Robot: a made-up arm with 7 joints. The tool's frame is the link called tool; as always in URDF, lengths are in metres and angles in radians. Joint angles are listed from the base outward.
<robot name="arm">
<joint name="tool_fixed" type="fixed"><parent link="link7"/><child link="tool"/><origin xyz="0 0 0"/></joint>
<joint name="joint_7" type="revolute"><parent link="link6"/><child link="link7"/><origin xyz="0 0 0"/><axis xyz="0 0 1"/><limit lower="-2.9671" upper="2.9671"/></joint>
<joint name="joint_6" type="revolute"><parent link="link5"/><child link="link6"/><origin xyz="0 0 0"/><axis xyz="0 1 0"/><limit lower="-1.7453" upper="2.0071"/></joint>
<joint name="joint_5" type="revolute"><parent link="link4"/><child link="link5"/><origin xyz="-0.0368 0 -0.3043"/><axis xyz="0 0 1"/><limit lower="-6.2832" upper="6.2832"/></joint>
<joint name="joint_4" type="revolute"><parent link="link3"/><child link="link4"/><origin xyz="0.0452 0 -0.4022"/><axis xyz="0 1 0"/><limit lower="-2.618" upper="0.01"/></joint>
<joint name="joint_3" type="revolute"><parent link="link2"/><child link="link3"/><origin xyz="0 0 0"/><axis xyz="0 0 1"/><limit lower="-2.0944" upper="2.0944"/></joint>
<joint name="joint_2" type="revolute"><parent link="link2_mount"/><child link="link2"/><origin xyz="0 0 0"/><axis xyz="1 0 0"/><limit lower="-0.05" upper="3.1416"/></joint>
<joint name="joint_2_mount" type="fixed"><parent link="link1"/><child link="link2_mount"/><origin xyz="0 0 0"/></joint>
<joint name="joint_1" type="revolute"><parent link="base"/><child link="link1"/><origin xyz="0 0 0"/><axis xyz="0 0.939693 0.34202"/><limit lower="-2.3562" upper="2.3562"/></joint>
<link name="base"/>
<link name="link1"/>
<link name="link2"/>
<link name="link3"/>
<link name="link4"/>
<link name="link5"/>
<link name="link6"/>
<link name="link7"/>
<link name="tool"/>
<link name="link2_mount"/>
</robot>
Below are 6 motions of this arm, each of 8 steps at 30 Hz.
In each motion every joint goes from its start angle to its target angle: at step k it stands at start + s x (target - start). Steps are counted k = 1, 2, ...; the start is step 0. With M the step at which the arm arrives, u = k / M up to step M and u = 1 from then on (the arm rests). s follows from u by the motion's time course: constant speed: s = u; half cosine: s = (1 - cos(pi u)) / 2; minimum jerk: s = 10 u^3 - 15 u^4 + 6 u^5.
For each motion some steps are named. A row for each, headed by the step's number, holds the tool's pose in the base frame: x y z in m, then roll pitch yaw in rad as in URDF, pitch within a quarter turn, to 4 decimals.
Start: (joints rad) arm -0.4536 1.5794 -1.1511 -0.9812 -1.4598 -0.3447 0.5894
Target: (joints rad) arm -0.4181 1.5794 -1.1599 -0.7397 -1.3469 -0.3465 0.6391
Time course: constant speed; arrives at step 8
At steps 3, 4, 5, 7, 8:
3: 0.2782 0.5949 -0.1507 0.0745 0.7329 -2.1287
4: 0.2725 0.6022 -0.1472 0.0799 0.7452 -2.0897
5: 0.2666 0.6092 -0.1436 0.0864 0.7578 -2.0502
7: 0.2544 0.6227 -0.1358 0.1026 0.7841 -1.9697
8: 0.2481 0.6290 -0.1317 0.1125 0.7977 -1.9286

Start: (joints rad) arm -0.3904 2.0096 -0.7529 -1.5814 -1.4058 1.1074 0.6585
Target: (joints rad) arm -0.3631 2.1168 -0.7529 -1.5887 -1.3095 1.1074 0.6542
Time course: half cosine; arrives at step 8
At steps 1, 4, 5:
1: 0.3111 0.4580 0.0755 2.8427 0.7882 -0.5798
4: 0.3018 0.4598 0.0944 2.8496 0.7893 -0.5407
5: 0.2980 0.4602 0.1023 2.8529 0.7895 -0.5244

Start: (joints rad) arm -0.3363 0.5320 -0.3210 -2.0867 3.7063 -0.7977 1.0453
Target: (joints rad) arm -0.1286 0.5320 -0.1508 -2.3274 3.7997 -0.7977 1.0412
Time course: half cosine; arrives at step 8
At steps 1, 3, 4, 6, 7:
1: 0.3895 0.0159 -0.1849 1.2703 0.6441 -2.3657
3: 0.3696 0.0291 -0.1828 1.3153 0.6194 -2.3324
4: 0.3549 0.0382 -0.1811 1.3451 0.6040 -2.3099
6: 0.3269 0.0543 -0.1772 1.3956 0.5805 -2.2707
7: 0.3180 0.0590 -0.1759 1.4101 0.5746 -2.2592

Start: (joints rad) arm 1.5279 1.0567 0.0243 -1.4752 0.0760 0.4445 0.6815
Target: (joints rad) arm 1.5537 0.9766 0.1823 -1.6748 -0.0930 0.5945 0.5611
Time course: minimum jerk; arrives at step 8
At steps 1, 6, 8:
1: -0.3342 0.4142 -0.2315 0.7391 0.2791 0.2411
6: -0.2913 0.3952 -0.2313 0.8035 0.2851 0.0825
8: -0.2862 0.3931 -0.2302 0.8156 0.2865 0.0653

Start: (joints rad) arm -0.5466 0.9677 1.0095 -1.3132 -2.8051 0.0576 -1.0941
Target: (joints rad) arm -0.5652 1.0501 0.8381 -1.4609 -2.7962 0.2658 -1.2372
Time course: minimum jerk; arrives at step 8
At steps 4, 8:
4: 0.2917 0.5132 0.0976 -2.7774 0.2974 1.9758
8: 0.2991 0.4841 0.1310 -2.9028 0.1124 1.9975

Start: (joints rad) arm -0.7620 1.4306 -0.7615 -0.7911 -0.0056 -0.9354 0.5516
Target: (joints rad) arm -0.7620 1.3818 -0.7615 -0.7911 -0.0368 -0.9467 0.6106
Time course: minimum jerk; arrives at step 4
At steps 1, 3, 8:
1: 0.4327 0.5294 -0.0268 1.5009 -0.5812 -2.0245
3: 0.4455 0.5173 -0.0455 1.4803 -0.6422 -2.0453
8: 0.4471 0.5157 -0.0479 1.4776 -0.6501 -2.0479

